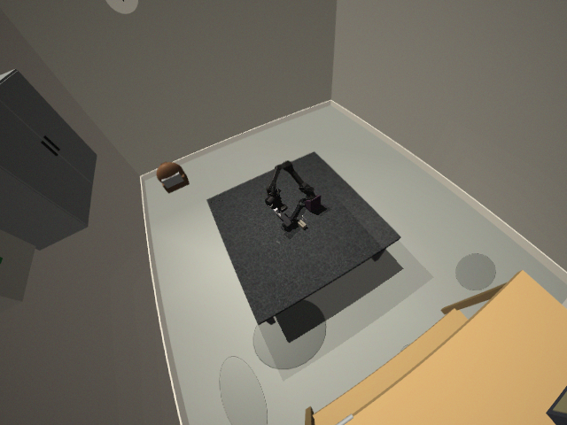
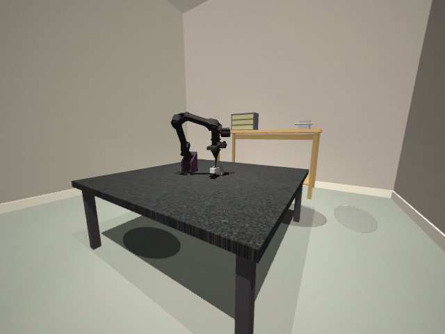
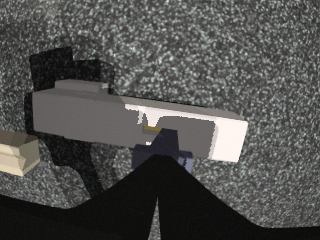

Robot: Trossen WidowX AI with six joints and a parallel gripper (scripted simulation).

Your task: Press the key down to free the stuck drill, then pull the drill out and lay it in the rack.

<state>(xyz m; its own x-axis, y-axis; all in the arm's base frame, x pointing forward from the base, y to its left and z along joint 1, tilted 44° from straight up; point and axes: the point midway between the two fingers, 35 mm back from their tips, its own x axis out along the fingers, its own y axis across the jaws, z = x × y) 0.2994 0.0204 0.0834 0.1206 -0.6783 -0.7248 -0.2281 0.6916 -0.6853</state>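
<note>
My gripper tip is now 20 mm past the drill, 50 mm to the right of it and 80 mm above it.
</note>
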